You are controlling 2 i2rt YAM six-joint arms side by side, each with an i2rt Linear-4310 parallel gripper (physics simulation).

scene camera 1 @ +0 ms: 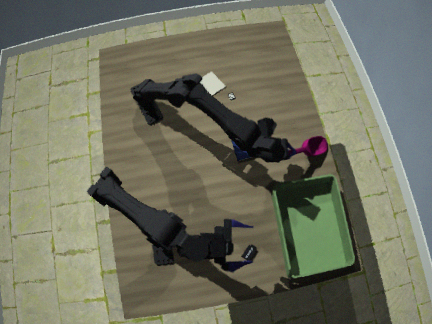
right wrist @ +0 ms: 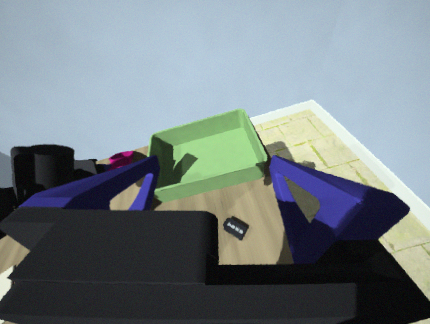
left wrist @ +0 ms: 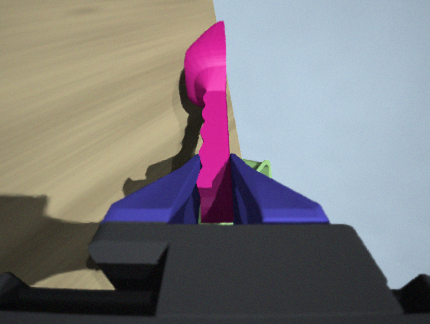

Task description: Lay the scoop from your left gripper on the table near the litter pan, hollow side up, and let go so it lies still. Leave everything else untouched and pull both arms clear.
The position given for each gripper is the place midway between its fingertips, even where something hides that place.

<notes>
In view: the left gripper [left wrist: 215, 161], the right gripper [right wrist: 214, 161], a magenta scoop [left wrist: 205, 61] and a green litter pan [scene camera 1: 314, 234].
The green litter pan also shows in the right wrist view [right wrist: 223, 150].
</notes>
